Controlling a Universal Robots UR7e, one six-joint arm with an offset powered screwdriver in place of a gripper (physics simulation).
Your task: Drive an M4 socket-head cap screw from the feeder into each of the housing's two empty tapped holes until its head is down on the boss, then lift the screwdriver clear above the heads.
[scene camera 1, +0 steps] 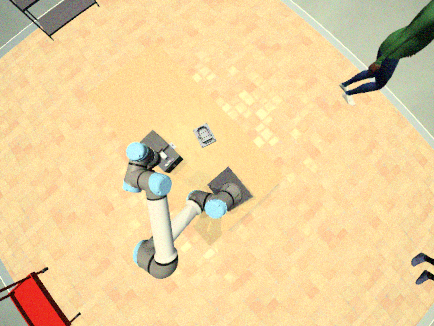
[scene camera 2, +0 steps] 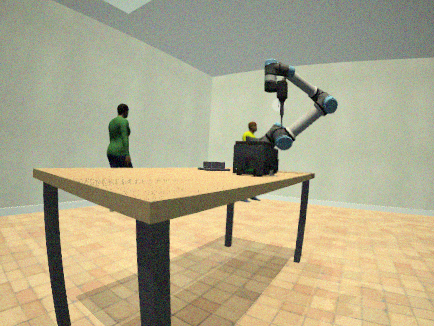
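Observation:
Screw feeder [scene camera 2: 261,156], seen by me.

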